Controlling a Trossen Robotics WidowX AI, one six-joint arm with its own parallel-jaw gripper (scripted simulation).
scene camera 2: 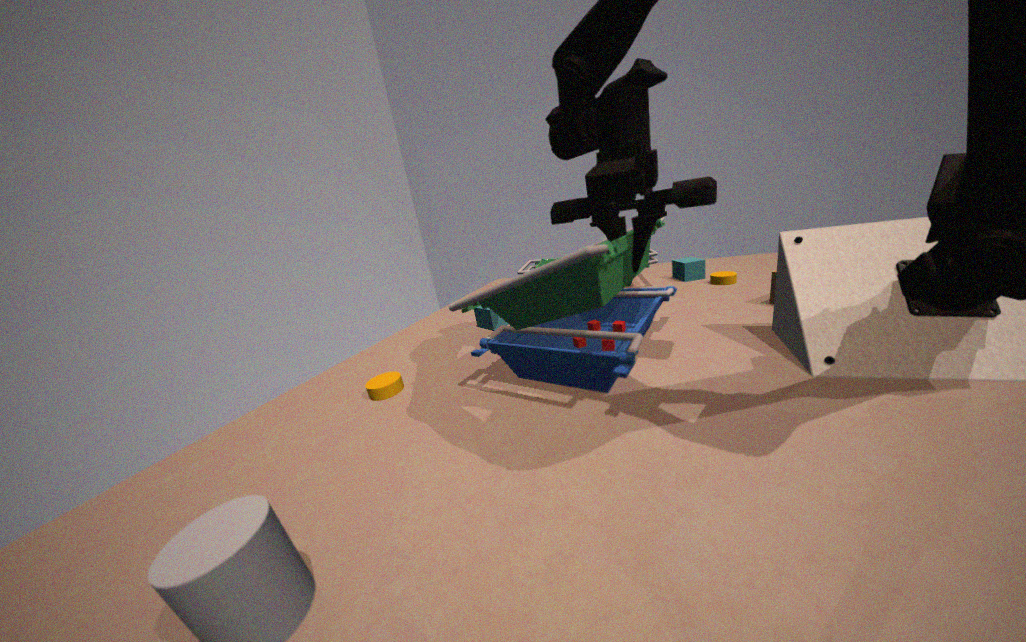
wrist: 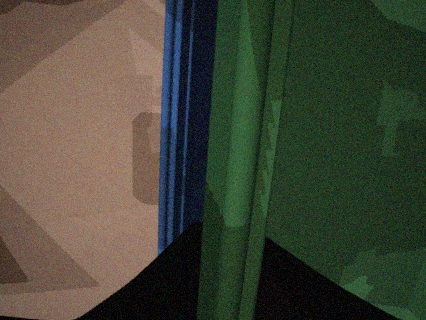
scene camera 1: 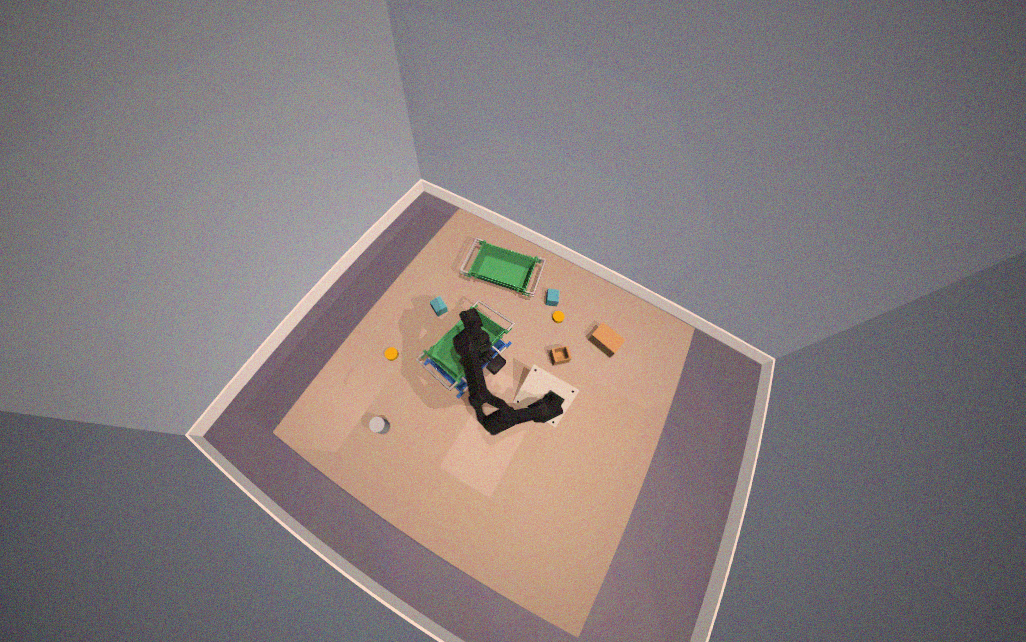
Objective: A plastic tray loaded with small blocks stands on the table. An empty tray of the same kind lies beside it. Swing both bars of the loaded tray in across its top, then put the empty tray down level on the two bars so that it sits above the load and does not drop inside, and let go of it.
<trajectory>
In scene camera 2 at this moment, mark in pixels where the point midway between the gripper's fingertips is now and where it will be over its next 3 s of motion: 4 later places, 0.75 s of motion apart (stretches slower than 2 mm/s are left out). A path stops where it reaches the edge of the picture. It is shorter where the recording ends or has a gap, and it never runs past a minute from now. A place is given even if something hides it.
My gripper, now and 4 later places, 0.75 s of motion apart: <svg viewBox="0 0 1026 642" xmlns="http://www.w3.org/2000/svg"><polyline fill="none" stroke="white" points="630,272 633,276 635,282 637,286 639,293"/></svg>
</trajectory>
